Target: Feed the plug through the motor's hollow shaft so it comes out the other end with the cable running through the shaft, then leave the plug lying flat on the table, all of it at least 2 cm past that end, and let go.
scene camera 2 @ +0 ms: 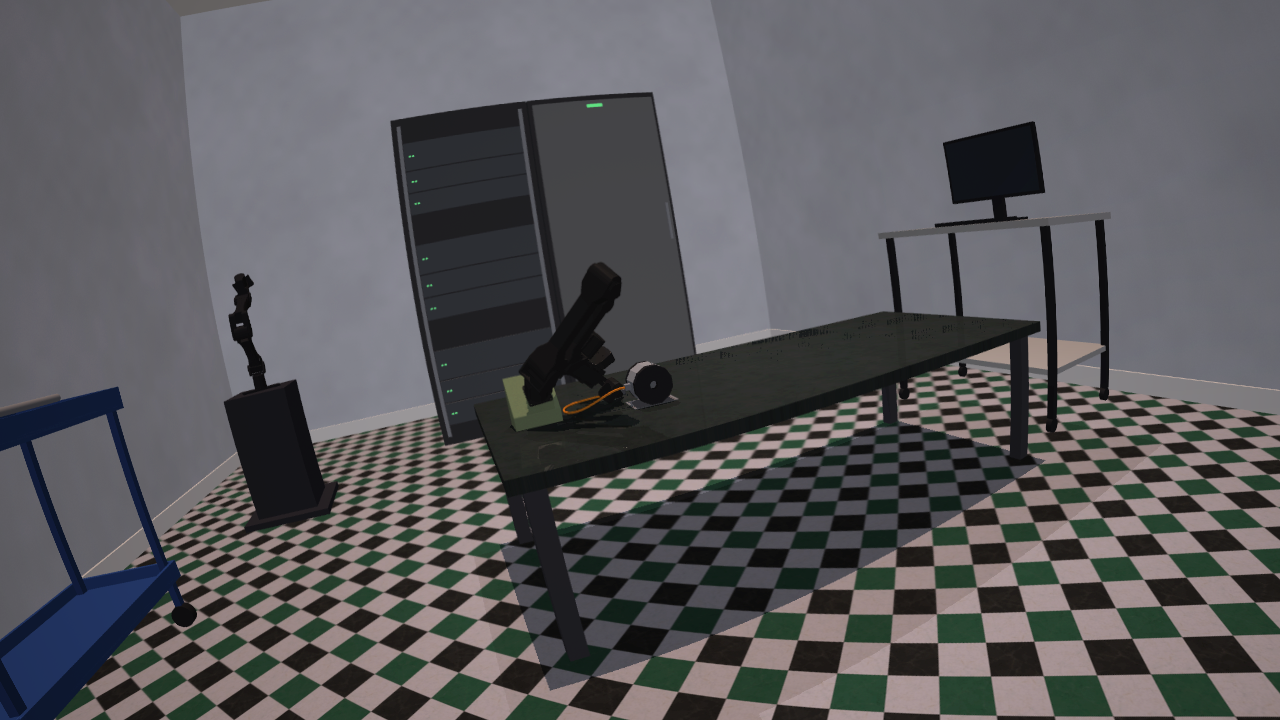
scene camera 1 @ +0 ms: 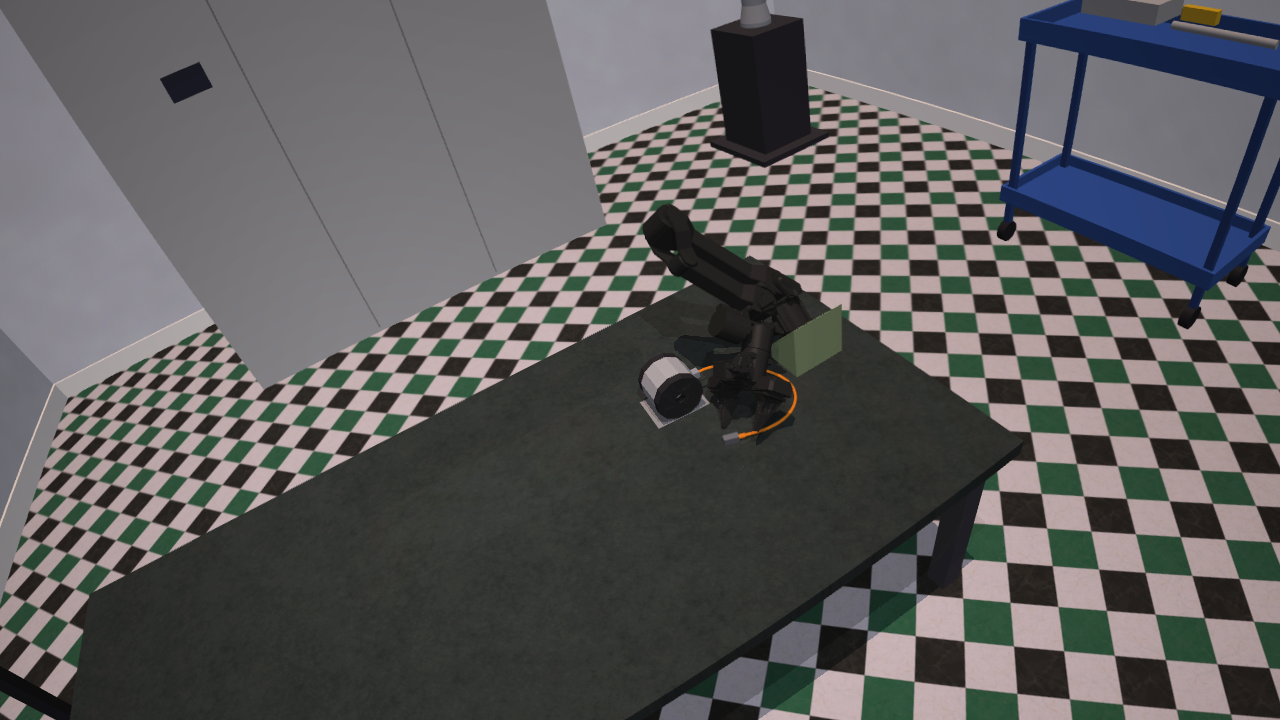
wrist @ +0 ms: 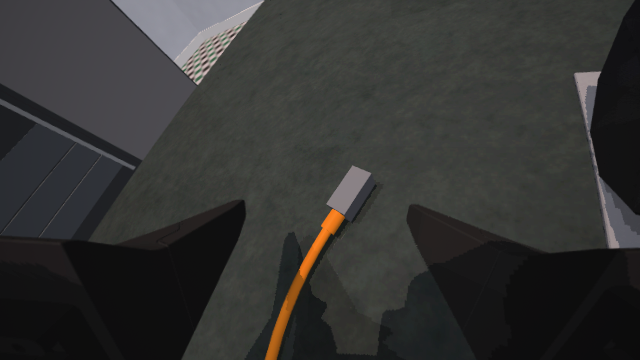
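The motor, a pale cylinder with dark ends, stands on a flat base; part of it shows at the wrist view's right edge. The grey plug lies on the table beside the motor. Its orange cable curves under the arm toward the motor's arm side; whether any of it enters the shaft there is unclear. My gripper is open and empty above the table. In the wrist view the plug lies between the fingertips' directions, nearer the right one.
A pale green block stands by the arm's base on the dark table. A blue cart and a black pedestal stand off the table.
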